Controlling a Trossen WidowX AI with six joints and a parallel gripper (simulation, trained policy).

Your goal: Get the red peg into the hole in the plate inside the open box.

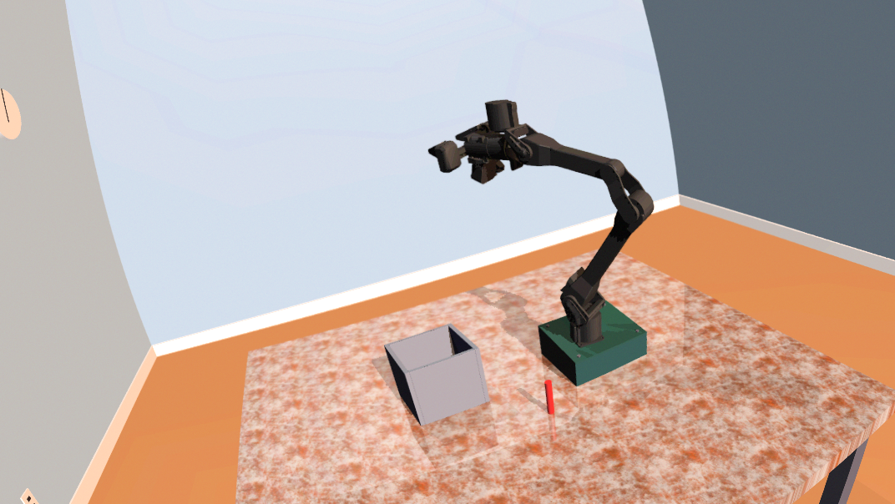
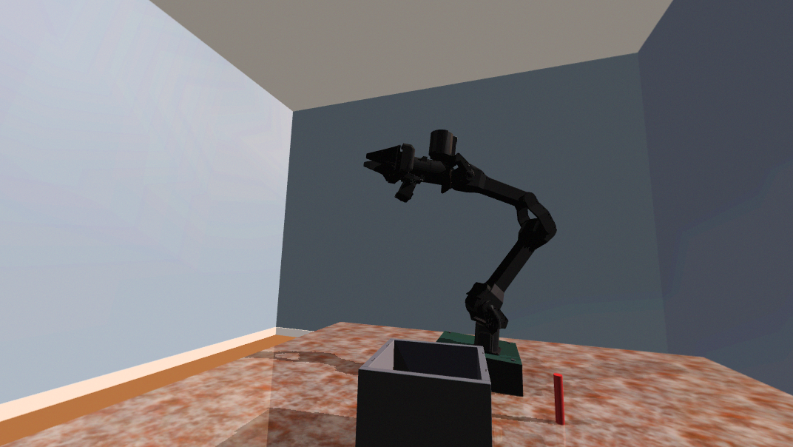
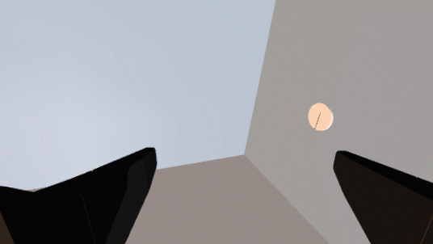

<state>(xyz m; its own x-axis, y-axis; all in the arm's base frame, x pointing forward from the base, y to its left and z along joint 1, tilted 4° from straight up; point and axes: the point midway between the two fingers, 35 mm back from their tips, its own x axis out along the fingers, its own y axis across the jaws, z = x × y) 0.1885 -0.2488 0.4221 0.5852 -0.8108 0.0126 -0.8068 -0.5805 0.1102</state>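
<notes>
Now: the red peg 47 cm below my gripper tip, 39 cm to the left of it and 6 cm behind it. Round my gripper tip: plate 47 cm below, 21 cm to the left, 14 cm ahead.
</notes>
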